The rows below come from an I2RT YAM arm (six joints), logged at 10 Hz.
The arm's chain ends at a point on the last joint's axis. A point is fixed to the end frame.
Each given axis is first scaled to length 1.
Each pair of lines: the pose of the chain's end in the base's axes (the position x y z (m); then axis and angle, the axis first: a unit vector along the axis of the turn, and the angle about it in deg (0 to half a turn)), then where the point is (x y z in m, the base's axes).
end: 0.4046 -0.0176 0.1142 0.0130 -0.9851 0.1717 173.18
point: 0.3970 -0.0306 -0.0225
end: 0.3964 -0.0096 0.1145 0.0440 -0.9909 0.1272 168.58
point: 0.3768 -0.0106 -0.0217
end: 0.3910 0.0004 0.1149 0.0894 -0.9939 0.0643 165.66
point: 0.3619 0.0153 -0.0187
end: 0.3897 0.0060 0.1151 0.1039 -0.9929 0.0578 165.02
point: 0.3582 0.0222 -0.0178
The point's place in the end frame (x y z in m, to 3 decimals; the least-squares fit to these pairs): -0.009 0.034 0.133
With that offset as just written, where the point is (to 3 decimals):
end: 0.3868 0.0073 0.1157 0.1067 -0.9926 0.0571 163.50
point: 0.352 0.023 -0.016
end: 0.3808 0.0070 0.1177 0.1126 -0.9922 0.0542 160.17
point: 0.338 0.023 -0.012
